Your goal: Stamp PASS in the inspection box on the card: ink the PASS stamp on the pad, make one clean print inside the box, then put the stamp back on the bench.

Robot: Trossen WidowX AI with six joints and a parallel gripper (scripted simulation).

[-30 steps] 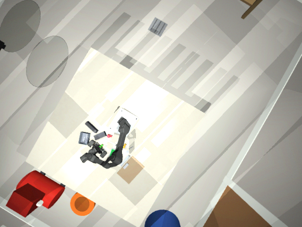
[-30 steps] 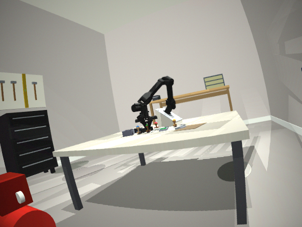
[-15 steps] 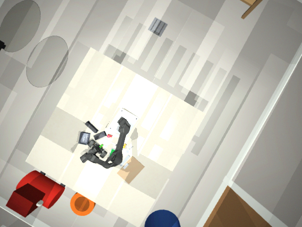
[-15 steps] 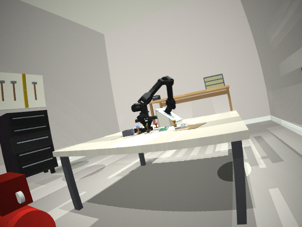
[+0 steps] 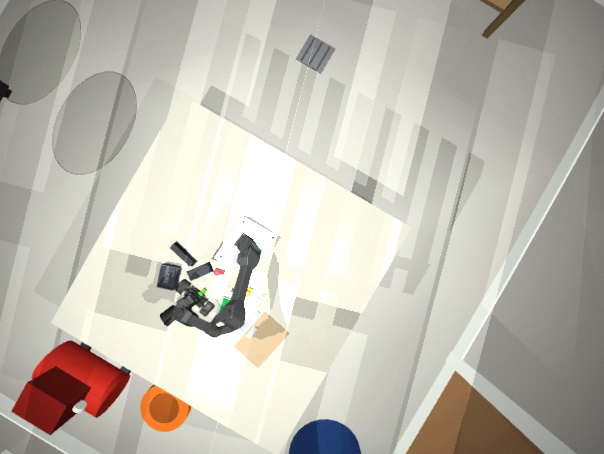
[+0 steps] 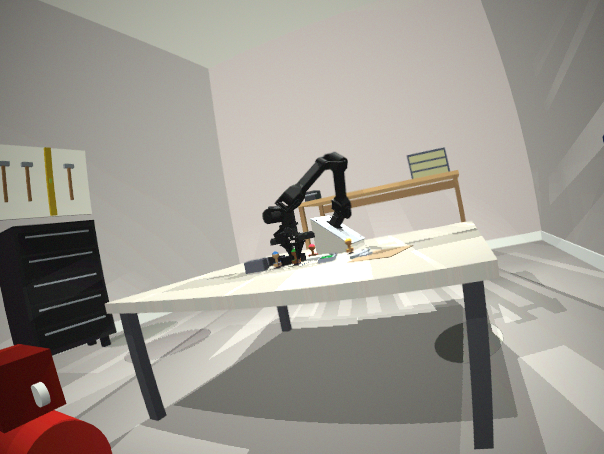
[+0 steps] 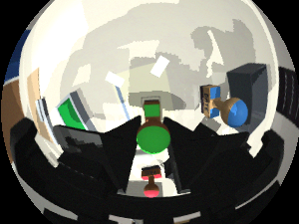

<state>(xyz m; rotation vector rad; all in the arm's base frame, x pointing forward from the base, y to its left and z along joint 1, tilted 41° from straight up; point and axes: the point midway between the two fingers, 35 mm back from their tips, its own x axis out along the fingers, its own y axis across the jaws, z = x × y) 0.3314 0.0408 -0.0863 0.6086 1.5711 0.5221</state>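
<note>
The blue-knobbed stamp lies 8 cm to the right of my gripper tip and 2 cm ahead of it. The rest, counted from my gripper tip: green ink pad 13 cm to the left, 2 cm below, 2 cm behind; red-knobbed stamp 13 cm behind; green-knobbed stamp right at my gripper tip.
</note>
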